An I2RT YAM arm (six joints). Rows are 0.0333 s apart.
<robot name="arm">
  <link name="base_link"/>
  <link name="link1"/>
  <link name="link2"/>
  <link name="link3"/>
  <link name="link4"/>
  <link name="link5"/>
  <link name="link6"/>
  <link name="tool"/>
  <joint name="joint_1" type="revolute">
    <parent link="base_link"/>
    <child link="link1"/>
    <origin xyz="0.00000 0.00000 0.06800" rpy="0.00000 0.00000 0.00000"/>
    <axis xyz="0 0 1"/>
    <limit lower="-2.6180" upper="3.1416"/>
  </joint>
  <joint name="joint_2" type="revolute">
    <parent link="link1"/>
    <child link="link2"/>
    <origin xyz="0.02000 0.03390 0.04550" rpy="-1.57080 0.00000 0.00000"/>
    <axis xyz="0 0 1"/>
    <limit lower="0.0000" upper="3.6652"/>
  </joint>
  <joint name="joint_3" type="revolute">
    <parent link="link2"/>
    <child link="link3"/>
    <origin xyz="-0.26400 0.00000 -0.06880" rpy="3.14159 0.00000 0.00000"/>
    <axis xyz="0 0 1"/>
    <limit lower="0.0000" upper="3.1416"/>
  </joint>
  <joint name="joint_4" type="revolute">
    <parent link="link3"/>
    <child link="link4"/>
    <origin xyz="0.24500 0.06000 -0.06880" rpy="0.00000 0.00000 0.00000"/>
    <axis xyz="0 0 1"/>
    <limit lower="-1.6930" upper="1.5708"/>
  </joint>
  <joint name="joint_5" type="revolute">
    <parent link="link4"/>
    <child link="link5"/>
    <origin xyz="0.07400 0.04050 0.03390" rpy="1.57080 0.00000 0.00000"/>
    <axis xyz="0 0 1"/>
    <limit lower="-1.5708" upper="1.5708"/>
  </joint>
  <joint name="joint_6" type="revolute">
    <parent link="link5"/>
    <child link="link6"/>
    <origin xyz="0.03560 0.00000 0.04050" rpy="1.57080 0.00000 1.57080"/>
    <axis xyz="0 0 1"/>
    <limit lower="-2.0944" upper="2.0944"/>
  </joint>
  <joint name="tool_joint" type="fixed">
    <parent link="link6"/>
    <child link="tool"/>
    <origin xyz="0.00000 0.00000 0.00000" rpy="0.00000 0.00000 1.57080"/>
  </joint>
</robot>
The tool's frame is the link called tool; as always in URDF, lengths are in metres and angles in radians.
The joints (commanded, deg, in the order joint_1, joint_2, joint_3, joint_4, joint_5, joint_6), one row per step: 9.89 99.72 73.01 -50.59 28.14 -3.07; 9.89 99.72 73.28 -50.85 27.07 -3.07; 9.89 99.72 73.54 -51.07 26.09 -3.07; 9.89 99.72 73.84 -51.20 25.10 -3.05; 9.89 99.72 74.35 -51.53 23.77 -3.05; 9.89 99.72 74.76 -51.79 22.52 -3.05; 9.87 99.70 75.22 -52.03 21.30 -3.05; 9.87 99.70 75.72 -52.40 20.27 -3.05; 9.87 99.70 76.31 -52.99 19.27 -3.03; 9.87 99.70 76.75 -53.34 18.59 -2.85; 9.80 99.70 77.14 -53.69 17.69 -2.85; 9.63 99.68 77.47 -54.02 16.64 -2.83; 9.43 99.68 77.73 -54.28 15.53 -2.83; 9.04 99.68 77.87 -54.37 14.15 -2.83
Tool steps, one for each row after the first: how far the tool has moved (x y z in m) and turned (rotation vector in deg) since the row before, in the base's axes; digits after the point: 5 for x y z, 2 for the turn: 0.00024 0.00064 0.00086 1.03 0.17 0.24; 0.00028 0.00060 0.00087 0.95 0.12 0.22; 0.00054 0.00066 0.00110 0.99 -0.01 0.20; 0.00072 0.00089 0.00194 1.31 0.05 0.30; 0.00057 0.00082 0.00154 1.22 0.06 0.28; 0.00070 0.00072 0.00192 1.21 -0.03 0.26; 0.00058 0.00071 0.00200 1.01 0.04 0.24; 0.00039 0.00066 0.00235 0.96 0.16 0.22; 0.00044 0.00048 0.00182 0.72 -0.03 0.00; 0.00034 0.00018 0.00154 0.87 0.11 0.14; 0.00025 -0.00035 0.00136 1.01 0.15 0.06; 0.00026 -0.00049 0.00095 1.06 0.18 0.06; 0.00041 -0.00144 0.00042 1.33 0.17 -0.06
